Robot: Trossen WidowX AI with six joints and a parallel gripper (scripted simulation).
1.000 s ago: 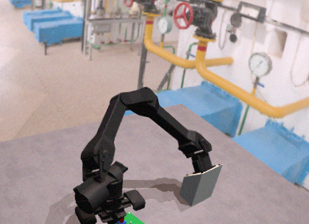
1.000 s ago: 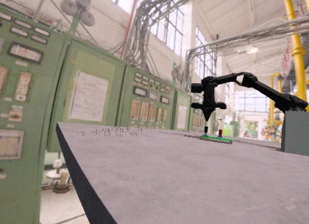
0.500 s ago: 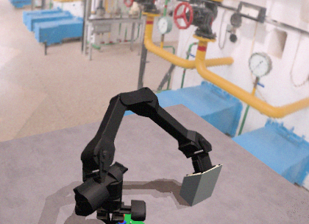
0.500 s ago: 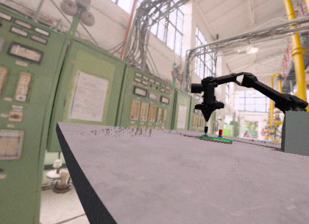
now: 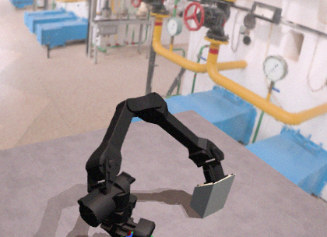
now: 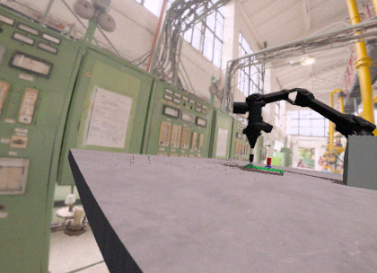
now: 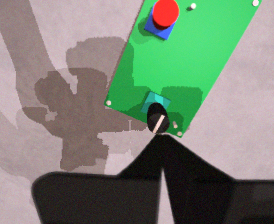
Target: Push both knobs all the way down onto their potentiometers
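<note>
Now: gripper tip 40 mm above the black knob. From my gripper tip the other things lie so: red knob 70 mm behind, 40 mm to the right, 50 mm below.
</note>
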